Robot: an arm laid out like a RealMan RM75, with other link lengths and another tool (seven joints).
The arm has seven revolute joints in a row. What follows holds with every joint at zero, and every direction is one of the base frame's. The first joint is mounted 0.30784 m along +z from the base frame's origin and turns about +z. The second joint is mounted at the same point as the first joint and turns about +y. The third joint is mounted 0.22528 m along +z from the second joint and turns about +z. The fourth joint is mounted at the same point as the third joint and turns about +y. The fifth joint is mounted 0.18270 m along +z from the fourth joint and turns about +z. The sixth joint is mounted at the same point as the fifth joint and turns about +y. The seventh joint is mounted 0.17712 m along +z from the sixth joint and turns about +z. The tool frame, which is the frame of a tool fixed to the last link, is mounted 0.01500 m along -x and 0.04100 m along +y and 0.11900 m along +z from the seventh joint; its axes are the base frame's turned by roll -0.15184, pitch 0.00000 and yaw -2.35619 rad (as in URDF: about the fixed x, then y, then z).
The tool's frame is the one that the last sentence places.
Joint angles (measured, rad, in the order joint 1, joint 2, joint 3, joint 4, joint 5, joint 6, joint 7), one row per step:
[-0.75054 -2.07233 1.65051 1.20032 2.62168 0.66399 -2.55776]
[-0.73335 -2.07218 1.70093 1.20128 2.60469 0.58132 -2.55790]
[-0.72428 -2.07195 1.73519 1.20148 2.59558 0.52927 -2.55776]
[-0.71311 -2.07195 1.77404 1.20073 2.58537 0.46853 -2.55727]
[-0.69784 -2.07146 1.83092 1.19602 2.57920 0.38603 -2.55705]
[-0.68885 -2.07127 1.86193 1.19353 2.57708 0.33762 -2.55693]
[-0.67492 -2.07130 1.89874 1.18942 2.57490 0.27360 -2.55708]
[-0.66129 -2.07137 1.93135 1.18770 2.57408 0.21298 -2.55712]
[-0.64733 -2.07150 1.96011 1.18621 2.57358 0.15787 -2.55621]
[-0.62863 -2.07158 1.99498 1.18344 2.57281 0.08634 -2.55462]
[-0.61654 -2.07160 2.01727 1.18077 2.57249 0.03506 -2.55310]
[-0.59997 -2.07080 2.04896 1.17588 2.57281 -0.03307 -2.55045]
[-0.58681 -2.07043 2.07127 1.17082 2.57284 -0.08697 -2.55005]
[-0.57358 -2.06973 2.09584 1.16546 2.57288 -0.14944 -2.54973]
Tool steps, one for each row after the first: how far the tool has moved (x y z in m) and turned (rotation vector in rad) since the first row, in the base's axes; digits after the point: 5 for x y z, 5 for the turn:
[0.01277 -0.00038 -0.00451 0.01645 -0.02628 -0.04834]
[0.02131 -0.00162 -0.00779 0.02499 -0.04085 -0.08123]
[0.03066 -0.00360 -0.01140 0.03480 -0.05889 -0.11729]
[0.04079 -0.00764 -0.01714 0.04616 -0.07499 -0.16660]
[0.04679 -0.01001 -0.01968 0.05431 -0.08571 -0.19496]
[0.05356 -0.01282 -0.02183 0.06747 -0.10246 -0.22759]
[0.06074 -0.01565 -0.02274 0.08175 -0.12054 -0.25921]
[0.06662 -0.01857 -0.02313 0.09516 -0.13738 -0.28652]
[0.07366 -0.02236 -0.02267 0.11398 -0.16056 -0.31944]
[0.07897 -0.02469 -0.02133 0.12936 -0.17803 -0.34271]
[0.08490 -0.02865 -0.01991 0.14818 -0.19862 -0.37365]
[0.08914 -0.03141 -0.01789 0.16459 -0.21731 -0.39455]
[0.09504 -0.03473 -0.01472 0.18444 -0.24029 -0.42031]

